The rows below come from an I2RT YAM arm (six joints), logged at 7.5 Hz.
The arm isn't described. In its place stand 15 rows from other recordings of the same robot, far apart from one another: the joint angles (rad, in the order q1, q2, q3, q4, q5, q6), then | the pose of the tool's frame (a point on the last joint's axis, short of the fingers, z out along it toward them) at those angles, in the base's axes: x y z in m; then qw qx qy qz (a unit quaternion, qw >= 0).
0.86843, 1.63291, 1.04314, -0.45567, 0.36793, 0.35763 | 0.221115 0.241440 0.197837 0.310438 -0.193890 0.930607 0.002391
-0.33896, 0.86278, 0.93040, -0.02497, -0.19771, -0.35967 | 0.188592 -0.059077 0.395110 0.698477 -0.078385 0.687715 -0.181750
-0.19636, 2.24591, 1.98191, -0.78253, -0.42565, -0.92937 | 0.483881 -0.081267 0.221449 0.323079 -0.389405 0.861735 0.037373
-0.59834, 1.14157, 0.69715, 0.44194, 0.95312, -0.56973 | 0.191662 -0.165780 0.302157 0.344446 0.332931 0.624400 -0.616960
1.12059, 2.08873, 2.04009, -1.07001, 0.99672, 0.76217 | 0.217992 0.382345 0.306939 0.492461 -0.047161 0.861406 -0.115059
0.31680, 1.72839, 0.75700, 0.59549, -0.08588, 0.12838 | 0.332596 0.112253 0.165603 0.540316 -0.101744 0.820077 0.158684
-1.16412, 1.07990, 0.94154, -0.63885, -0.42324, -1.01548 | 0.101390 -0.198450 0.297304 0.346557 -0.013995 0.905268 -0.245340
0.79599, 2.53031, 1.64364, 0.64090, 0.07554, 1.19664 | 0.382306 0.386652 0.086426 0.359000 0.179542 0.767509 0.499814
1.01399, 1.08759, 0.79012, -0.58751, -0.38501, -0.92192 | 0.103289 0.191224 0.250029 0.321375 -0.797913 0.471125 0.195176
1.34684, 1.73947, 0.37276, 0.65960, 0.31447, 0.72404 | 0.067307 0.245917 0.075934 0.333201 -0.212444 0.873933 0.282995
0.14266, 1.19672, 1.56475, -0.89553, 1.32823, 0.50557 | 0.204729 -0.005506 0.461818 0.542155 0.425303 0.616094 -0.381594
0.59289, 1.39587, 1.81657, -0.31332, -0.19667, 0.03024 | 0.229546 0.163045 0.539970 0.684683 -0.254774 0.618495 0.289419
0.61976, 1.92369, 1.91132, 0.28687, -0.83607, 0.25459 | 0.351913 0.283558 0.444725 0.556270 -0.418435 0.483790 0.530493
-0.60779, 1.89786, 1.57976, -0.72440, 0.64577, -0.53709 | 0.322631 -0.250532 0.255404 0.042207 0.115146 0.911932 -0.391587
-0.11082, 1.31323, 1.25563, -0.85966, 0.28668, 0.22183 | 0.263803 -0.039483 0.328727 0.324708 0.200410 0.916845 -0.117458
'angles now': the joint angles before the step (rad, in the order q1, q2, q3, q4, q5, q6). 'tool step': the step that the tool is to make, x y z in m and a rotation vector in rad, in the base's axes. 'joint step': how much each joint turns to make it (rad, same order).
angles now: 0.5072 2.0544 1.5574 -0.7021 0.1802 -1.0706
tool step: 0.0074 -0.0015 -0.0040 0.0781 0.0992 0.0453
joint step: -0.0221 0.0418 0.0565 -0.0621 -0.1320 -0.0240
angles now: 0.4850 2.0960 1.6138 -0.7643 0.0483 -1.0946
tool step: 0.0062 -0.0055 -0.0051 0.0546 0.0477 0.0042
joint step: -0.0240 0.0229 0.0172 -0.0119 -0.0756 -0.0050
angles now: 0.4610 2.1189 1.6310 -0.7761 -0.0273 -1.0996
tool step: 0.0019 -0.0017 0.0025 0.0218 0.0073 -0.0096
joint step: -0.0071 0.0000 0.0097 -0.0062 -0.0210 0.0093
